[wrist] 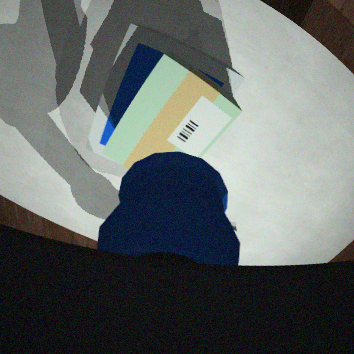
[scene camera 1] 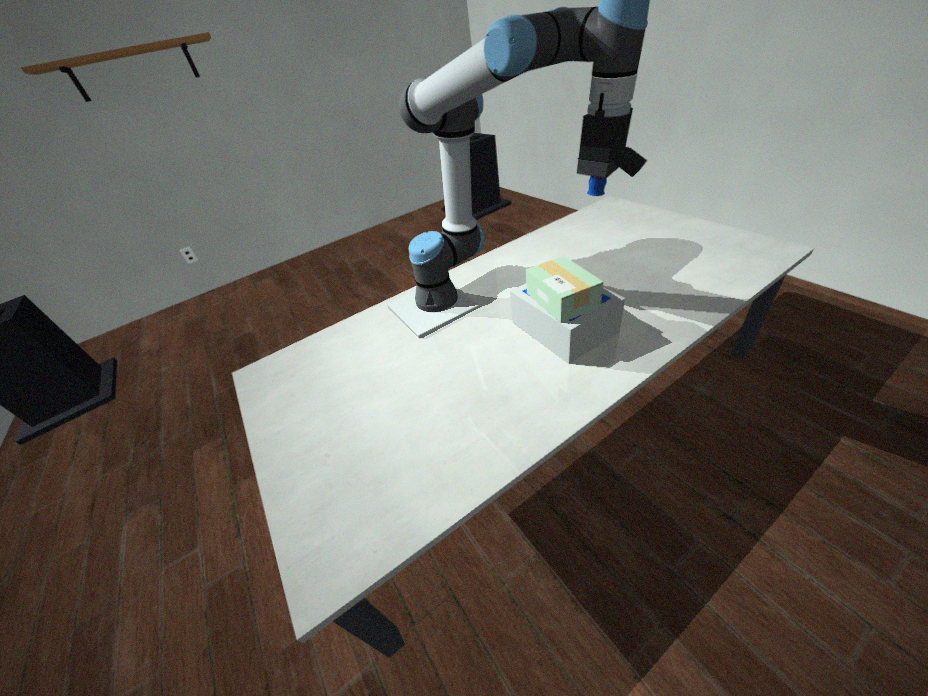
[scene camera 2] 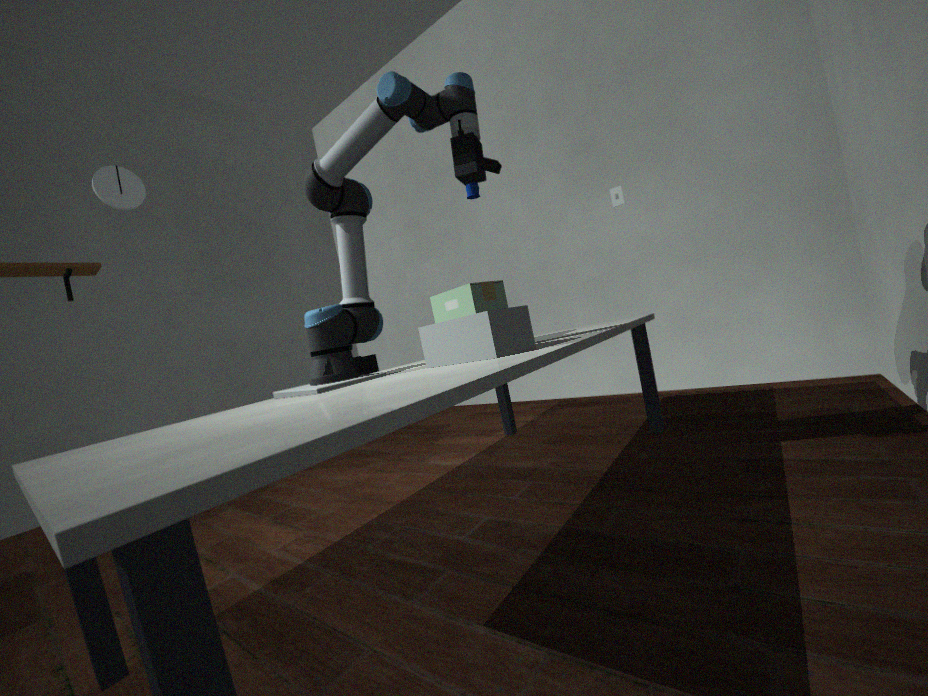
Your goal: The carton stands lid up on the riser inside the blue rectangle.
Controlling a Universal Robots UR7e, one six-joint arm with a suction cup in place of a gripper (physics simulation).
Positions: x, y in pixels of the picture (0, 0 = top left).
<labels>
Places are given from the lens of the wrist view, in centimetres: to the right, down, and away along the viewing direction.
my suction cup (wrist: 172, 201): 0, 0, 4
carton (wrist: 177, 108): 0, -8, 29
riser (wrist: 141, 48): -5, -20, 31
The marked spots on the carton and my suction cup are 26 cm apart.
</labels>
